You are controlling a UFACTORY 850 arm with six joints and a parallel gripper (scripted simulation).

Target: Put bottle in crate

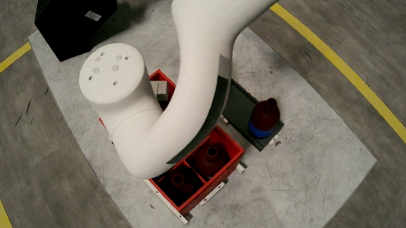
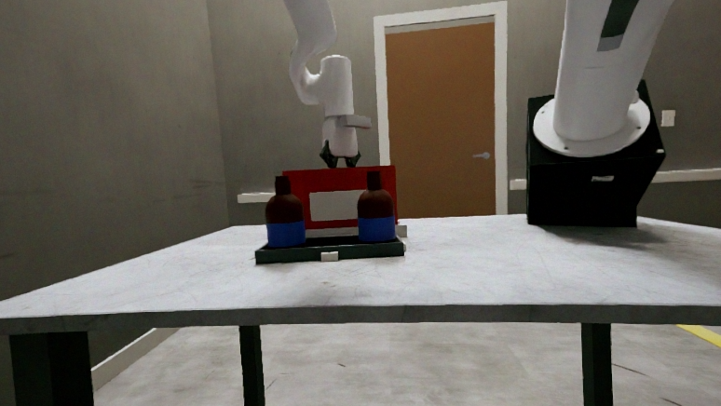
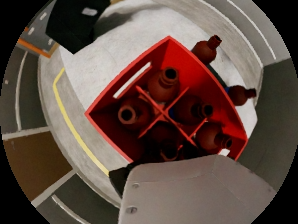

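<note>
Now: hand 80 mm above the crate, 40 mm to the right of it and 10 mm past it. The rest, counted from my hand: dark grey tray (260 mm to the left, 150 mm below, 60 mm behind).
</note>
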